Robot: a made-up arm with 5 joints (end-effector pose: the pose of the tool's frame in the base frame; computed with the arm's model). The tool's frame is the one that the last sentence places.
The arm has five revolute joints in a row. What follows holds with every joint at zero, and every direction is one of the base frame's. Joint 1 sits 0.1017 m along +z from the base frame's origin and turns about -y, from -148.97 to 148.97 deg. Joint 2 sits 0.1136 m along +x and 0.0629 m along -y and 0.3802 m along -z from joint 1 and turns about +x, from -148.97 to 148.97 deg. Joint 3 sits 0.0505 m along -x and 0.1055 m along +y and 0.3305 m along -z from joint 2 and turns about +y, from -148.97 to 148.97 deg. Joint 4 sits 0.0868 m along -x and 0.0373 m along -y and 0.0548 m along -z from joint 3 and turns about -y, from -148.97 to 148.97 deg. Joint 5 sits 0.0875 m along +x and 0.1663 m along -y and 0.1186 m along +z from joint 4 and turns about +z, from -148.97 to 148.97 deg. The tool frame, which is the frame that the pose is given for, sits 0.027 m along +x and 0.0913 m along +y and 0.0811 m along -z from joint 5; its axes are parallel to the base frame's.
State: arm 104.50 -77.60 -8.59 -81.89 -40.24
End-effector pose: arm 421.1 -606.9 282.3 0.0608 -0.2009 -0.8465 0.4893
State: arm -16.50 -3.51 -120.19 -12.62 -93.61
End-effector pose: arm -106.0 -207.0 -484.8 0.5102 -0.4987 -0.4919 0.4990
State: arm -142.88 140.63 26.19 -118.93 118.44
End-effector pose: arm -92.2 262.2 244.9 -0.6518 0.7075 0.2247 0.1553
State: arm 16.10 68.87 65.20 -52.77 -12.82
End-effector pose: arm 99.6 314.8 -434.0 0.1478 0.6610 0.4594 0.5746
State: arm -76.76 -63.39 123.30 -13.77 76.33
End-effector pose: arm -419.3 -316.8 -86.0 -0.1458 -0.9208 0.3605 0.0316
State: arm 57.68 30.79 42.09 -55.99 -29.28
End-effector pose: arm 665.8 151.7 -346.5 -0.0302 0.3362 0.0224 0.9410
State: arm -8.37 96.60 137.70 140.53 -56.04
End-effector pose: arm 201.5 129.2 -360.5 0.6409 0.3775 -0.3765 0.5523
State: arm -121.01 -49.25 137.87 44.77 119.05
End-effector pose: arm -442.6 -313.4 217.9 -0.5439 -0.7893 0.1788 0.2218
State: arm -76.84 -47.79 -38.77 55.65 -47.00
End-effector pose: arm -503.9 -291.6 5.4 0.0274 -0.1404 0.0101 0.9897
